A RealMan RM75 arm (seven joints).
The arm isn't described. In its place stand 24 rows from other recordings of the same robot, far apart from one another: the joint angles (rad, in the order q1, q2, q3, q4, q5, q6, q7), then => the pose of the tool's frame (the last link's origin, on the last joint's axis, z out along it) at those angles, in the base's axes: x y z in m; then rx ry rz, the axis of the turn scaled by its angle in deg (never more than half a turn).
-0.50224, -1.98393, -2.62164, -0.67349, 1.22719, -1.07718, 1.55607 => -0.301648 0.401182 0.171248 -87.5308 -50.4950 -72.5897
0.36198, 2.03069, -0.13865, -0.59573, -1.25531, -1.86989, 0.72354 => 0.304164 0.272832 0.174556 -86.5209 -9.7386 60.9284
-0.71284, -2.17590, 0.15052, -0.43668, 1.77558, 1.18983, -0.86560 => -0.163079 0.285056 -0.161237 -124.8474 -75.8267 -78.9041
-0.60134, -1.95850, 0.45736, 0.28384, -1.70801, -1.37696, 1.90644 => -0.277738 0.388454 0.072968 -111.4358 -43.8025 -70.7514
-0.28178, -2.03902, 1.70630, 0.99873, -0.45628, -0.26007, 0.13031 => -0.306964 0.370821 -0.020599 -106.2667 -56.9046 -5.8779
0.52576, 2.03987, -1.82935, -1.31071, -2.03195, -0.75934, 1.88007 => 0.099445 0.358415 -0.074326 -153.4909 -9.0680 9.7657
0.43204, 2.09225, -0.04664, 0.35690, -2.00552, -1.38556, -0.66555 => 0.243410 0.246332 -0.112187 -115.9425 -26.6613 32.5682
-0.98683, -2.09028, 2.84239, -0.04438, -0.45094, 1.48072, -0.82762 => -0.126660 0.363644 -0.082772 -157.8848 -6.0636 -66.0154
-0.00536, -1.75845, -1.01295, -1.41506, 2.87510, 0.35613, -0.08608 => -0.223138 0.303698 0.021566 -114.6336 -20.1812 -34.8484
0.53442, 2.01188, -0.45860, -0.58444, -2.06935, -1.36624, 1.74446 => 0.314627 0.354229 0.042008 -129.4042 70.8025 41.8309
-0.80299, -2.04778, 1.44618, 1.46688, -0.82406, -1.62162, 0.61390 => -0.058965 0.353482 -0.003186 -166.1526 -26.6734 14.4473
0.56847, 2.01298, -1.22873, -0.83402, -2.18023, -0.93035, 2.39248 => 0.266992 0.403711 -0.002712 -128.1534 72.3628 8.6024
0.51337, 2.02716, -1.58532, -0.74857, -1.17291, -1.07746, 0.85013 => 0.177445 0.356753 -0.055281 -149.7924 -12.8055 39.3629
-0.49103, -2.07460, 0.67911, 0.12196, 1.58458, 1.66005, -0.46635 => -0.258829 0.280632 -0.041556 -134.7719 -3.5395 -63.0597
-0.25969, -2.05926, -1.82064, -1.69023, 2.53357, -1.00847, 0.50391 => -0.198507 0.367953 0.095035 -116.7003 -45.2577 -7.4044
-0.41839, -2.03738, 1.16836, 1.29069, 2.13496, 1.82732, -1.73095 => -0.212117 0.291899 0.025958 176.7881 15.9440 0.4075
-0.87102, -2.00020, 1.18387, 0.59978, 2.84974, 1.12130, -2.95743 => -0.271511 0.418157 -0.002755 -111.8824 -85.3027 29.5039
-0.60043, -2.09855, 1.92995, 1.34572, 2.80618, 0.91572, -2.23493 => -0.117967 0.366759 -0.086036 -143.5469 22.9220 29.8615
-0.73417, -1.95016, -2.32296, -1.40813, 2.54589, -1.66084, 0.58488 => -0.173531 0.403012 0.147118 -130.5931 -62.2789 0.0993
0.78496, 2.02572, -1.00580, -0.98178, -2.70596, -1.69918, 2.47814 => 0.222485 0.372194 0.030240 -145.8075 76.4496 -31.7004
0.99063, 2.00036, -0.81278, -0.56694, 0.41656, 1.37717, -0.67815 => 0.211340 0.418878 -0.004621 -141.8499 81.2109 -18.3858
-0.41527, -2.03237, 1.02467, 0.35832, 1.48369, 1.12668, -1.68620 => -0.328711 0.317400 -0.034981 -122.4829 -85.9626 -46.1972
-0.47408, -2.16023, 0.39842, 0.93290, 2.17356, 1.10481, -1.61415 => -0.338129 0.360569 0.076308 -114.4148 -53.2054 -23.1829
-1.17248, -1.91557, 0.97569, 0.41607, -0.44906, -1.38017, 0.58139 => -0.167304 0.442304 0.004513 -142.2616 -75.8176 29.2204
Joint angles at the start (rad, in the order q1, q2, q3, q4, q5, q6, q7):
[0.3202 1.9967 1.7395 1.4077 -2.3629 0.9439 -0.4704]
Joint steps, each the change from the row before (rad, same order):
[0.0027 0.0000 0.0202 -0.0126 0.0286 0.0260 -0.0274]
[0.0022 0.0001 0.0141 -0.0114 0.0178 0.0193 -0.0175]
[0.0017 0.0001 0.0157 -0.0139 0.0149 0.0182 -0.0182]
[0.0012 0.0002 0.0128 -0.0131 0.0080 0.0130 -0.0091]
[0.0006 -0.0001 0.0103 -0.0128 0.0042 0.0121 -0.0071]
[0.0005 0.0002 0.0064 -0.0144 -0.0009 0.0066 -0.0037]
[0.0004 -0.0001 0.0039 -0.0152 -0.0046 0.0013 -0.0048]
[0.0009 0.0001 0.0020 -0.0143 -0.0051 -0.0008 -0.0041]
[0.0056 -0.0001 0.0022 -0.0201 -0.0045 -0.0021 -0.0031]
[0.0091 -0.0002 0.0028 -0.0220 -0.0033 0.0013 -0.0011]
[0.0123 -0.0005 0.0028 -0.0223 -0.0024 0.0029 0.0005]
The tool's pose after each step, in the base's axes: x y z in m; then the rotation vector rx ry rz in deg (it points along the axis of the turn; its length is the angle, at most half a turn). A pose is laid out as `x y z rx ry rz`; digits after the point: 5 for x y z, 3 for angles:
0.23187 0.37689 0.05014 -123.181 59.978 8.790
0.23405 0.37561 0.04987 -123.933 60.871 8.842
0.23737 0.37427 0.04986 -124.520 61.808 8.758
0.24090 0.37320 0.04984 -124.697 62.889 8.631
0.24474 0.37189 0.04951 -124.842 63.930 8.267
0.24901 0.37075 0.04850 -124.800 64.931 7.698
0.25365 0.36991 0.04741 -124.648 65.602 6.919
0.25767 0.36930 0.04609 -124.517 66.117 6.180
0.26133 0.36959 0.04417 -124.422 66.751 5.488
0.26412 0.37022 0.04183 -124.491 67.567 4.855
0.26571 0.37144 0.03940 -124.685 68.371 4.318

